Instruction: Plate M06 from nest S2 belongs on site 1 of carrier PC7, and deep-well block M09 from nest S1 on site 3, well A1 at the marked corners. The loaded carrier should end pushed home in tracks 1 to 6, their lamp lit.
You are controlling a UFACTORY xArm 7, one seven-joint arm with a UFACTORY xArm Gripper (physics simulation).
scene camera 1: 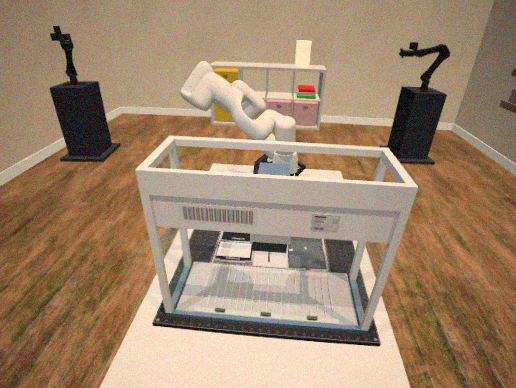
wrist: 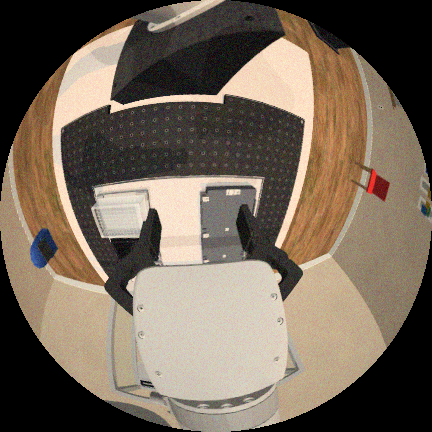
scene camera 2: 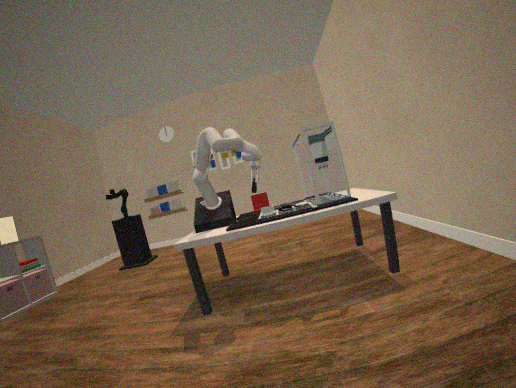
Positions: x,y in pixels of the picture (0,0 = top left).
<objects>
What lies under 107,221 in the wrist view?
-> A clear well plate.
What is my gripper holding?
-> Nothing.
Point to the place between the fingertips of my gripper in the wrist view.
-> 198,214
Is my gripper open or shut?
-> Open.
</objects>
